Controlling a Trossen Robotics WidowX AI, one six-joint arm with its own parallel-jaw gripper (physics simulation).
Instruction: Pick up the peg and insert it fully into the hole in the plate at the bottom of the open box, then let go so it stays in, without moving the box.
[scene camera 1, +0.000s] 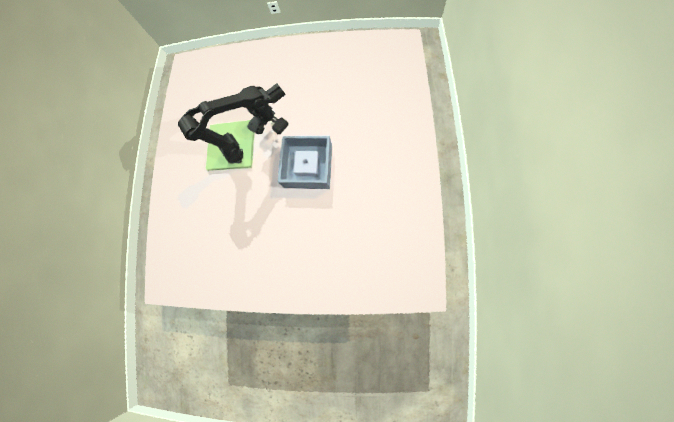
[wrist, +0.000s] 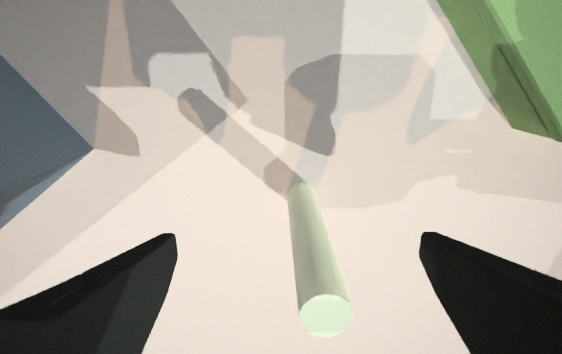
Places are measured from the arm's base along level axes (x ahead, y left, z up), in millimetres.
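Pixels of known places: gripper, fingertip midpoint: (scene camera 1: 273, 125) (wrist: 299, 244); arm's base at its link origin: (scene camera 1: 235, 156).
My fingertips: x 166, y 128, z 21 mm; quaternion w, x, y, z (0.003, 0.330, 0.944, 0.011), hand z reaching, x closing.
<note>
Ahead of a thing's pixels: the offset from my fingertips to its middle. "spot": to the spot under its first point. Level surfaces: height alone.
The pale green round peg @[dz -5, dx -3, dy +3 mm] (wrist: 319, 250) stands upright on the table in the wrist view, with its flat top towards the camera. In the scene view I cannot make it out clearly. My gripper (scene camera 1: 269, 127) (wrist: 299, 244) is open, and its black fingers are wide apart on either side of the peg without touching it. The blue-grey open box @[dz +4, dx +151, dy -174 mm] (scene camera 1: 305, 185) (wrist: 35, 115) stands to the right of the gripper in the scene view. A white square plate @[dz -11, dx +151, dy -174 mm] (scene camera 1: 300, 170) lies at its bottom, with a small dark hole @[spot: dz -6, dx +146, dy -166 mm] (scene camera 1: 305, 161) near its middle.
The arm's base stands on a green mat (scene camera 1: 216, 162) (wrist: 542, 45) left of the box. The box walls rise around the plate. The pale pink table top @[dz -45 mm] (scene camera 1: 300, 250) extends around the box and mat. Shadows of the arm and peg cross the surface.
</note>
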